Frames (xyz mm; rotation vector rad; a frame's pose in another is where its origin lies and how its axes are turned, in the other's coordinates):
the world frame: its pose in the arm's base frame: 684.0 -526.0 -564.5 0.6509 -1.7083 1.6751
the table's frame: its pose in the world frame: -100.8 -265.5 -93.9 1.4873 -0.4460 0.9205
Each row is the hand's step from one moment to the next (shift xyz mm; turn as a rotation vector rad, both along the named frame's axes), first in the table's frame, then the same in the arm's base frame.
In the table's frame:
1: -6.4 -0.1 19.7 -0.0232 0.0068 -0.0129
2: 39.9 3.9 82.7 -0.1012 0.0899 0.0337
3: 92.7 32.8 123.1 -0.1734 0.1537 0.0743
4: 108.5 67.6 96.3 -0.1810 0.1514 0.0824
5: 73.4 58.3 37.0 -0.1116 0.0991 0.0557
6: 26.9 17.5 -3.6 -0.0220 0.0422 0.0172
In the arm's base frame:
1: 14.3 2.1 14.8 0.0125 0.0125 -0.0209
2: 18.0 -40.0 80.8 0.1334 0.0003 -0.0408
3: 19.4 -101.7 118.7 0.2369 -0.0012 -0.0557
4: 14.1 -134.4 85.8 0.2448 0.0047 -0.0501
5: 2.0 -96.6 28.7 0.1566 -0.0018 -0.0292
6: -10.2 -30.6 -2.4 0.0464 -0.0174 -0.0102

